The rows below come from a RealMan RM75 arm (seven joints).
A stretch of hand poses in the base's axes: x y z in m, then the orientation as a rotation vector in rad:
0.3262, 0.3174, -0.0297, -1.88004, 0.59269, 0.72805
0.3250, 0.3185, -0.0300, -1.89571, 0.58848, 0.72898
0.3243, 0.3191, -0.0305, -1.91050, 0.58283, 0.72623
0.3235, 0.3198, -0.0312, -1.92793, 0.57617, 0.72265
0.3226, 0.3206, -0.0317, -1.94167, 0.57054, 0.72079
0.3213, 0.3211, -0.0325, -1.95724, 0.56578, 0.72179
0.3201, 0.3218, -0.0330, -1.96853, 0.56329, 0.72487
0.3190, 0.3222, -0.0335, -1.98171, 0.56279, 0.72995
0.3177, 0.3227, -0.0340, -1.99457, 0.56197, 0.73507
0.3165, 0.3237, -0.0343, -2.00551, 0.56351, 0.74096
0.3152, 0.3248, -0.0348, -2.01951, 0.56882, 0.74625
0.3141, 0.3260, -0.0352, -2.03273, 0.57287, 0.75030
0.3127, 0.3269, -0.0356, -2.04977, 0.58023, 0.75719
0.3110, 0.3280, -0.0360, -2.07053, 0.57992, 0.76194
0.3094, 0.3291, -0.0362, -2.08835, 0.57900, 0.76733
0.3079, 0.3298, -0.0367, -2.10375, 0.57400, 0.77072
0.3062, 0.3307, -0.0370, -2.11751, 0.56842, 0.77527
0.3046, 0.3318, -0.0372, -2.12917, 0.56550, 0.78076
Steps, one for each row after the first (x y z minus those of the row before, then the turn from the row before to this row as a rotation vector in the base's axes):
-0.0012, 0.0011, -0.0003, -0.01215, -0.00282, 0.00893
-0.0007, 0.0006, -0.0005, -0.01088, -0.00591, 0.00768
-0.0008, 0.0007, -0.0007, -0.01287, -0.00714, 0.00889
-0.0009, 0.0008, -0.0005, -0.01002, -0.00507, 0.00767
-0.0013, 0.0005, -0.0008, -0.01199, -0.00282, 0.00914
-0.0012, 0.0007, -0.0005, -0.00907, 0.00005, 0.00711
-0.0011, 0.0004, -0.0005, -0.01153, 0.00214, 0.00751
-0.0013, 0.0005, -0.0005, -0.01113, 0.00207, 0.00758
-0.0012, 0.0010, -0.0003, -0.01036, 0.00377, 0.00577
-0.0013, 0.0011, -0.0005, -0.01454, 0.00457, 0.00440
-0.0011, 0.0012, -0.0004, -0.01334, 0.00326, 0.00433
-0.0014, 0.0009, -0.0004, -0.01805, 0.00623, 0.00501
-0.0017, 0.0011, -0.0004, -0.01828, 0.00143, 0.01016
-0.0016, 0.0011, -0.0002, -0.01546, 0.00195, 0.00962
-0.0015, 0.0007, -0.0005, -0.01169, -0.00074, 0.01031
-0.0017, 0.0009, -0.0003, -0.01007, 0.00005, 0.01046
-0.0016, 0.0011, -0.0002, -0.00932, 0.00186, 0.00839

